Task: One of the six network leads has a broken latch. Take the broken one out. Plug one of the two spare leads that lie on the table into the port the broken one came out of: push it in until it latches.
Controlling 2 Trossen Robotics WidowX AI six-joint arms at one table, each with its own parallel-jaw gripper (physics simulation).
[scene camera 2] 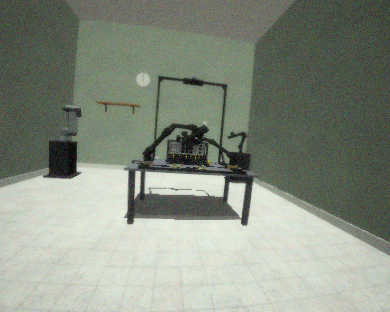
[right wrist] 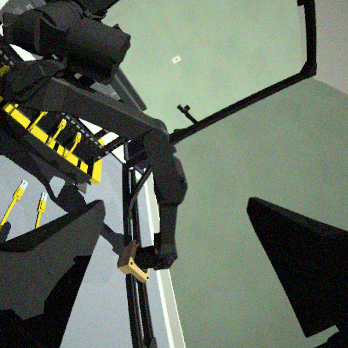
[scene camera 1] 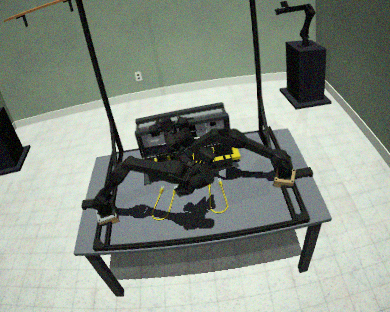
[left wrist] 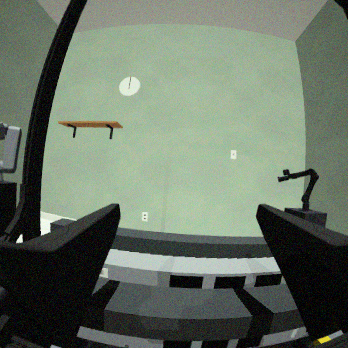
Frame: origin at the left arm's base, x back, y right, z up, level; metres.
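Seen in the pictures: left gripper, between the fingertips: (scene camera 1: 166, 114) (left wrist: 189, 211); right gripper, between the fingertips: (scene camera 2: 203, 136) (right wrist: 177, 205); left arm's base, origin of its link: (scene camera 2: 232, 165) (right wrist: 141, 259) (scene camera 1: 285, 174); right arm's base, origin of its link: (scene camera 2: 147, 161) (scene camera 1: 105, 212).
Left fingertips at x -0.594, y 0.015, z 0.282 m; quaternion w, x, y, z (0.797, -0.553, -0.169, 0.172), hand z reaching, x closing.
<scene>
Offsets run from my left fingertips to a thing's top centre. "*": to the spot under its first point. Level surfaces: height alone.
A dark network rack (scene camera 1: 210, 109) stands at the back of the table, with a yellow strip {* dx +0.284, dy +0.083, dz -0.283 m} (scene camera 1: 231, 155) (right wrist: 75, 159) along its front. Yellow network leads {dx +0.164, dy -0.004, dz -0.236 m} (right wrist: 59, 131) run into it; arms hide several, and no broken latch can be made out. Two yellow spare leads lie in U shapes on the table: one {* dx +0.078, dy -0.393, dz -0.319 m} (scene camera 1: 160, 219) at left, one (scene camera 1: 218, 212) at right. Two yellow plug ends (right wrist: 20, 191) (right wrist: 42, 204) show in the right wrist view. My left gripper (left wrist: 189, 211) is open and empty, above the rack. My right gripper is open and empty, above the table in front of the rack.
The two arms cross in front of the rack. My left arm (right wrist: 105, 107) passes across the right wrist view. A black frame rail (scene camera 1: 200, 240) runs along the front of the table {dz -0.323 m} (scene camera 1: 320, 212), and upright posts (scene camera 1: 95, 55) (scene camera 1: 256, 65) stand at its back.
</scene>
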